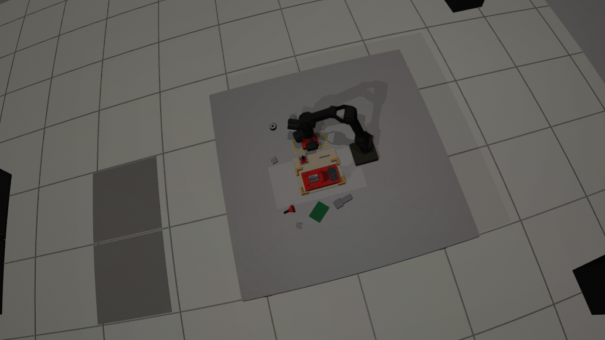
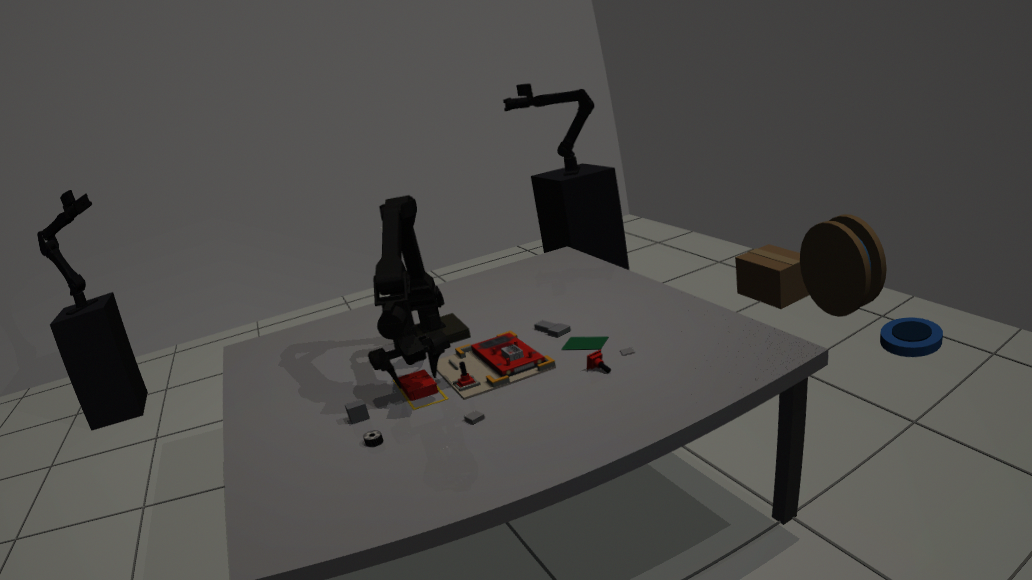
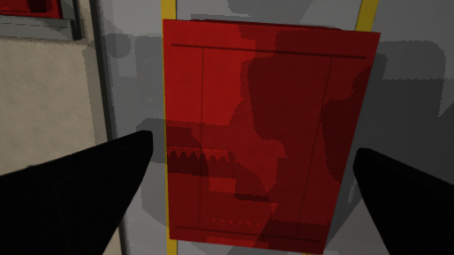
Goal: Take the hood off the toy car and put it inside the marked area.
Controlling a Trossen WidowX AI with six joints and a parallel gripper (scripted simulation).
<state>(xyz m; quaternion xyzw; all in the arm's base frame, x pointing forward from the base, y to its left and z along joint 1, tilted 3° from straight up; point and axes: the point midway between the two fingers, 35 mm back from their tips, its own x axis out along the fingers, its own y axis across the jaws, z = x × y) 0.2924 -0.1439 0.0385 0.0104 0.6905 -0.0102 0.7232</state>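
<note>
The red hood lies right at my gripper tip. Also, from my gripper tip: grey cube (60 mm ahead, 170 mm to the right); green plate (70 mm ahead, 410 mm to the left, 20 mm below).
</note>
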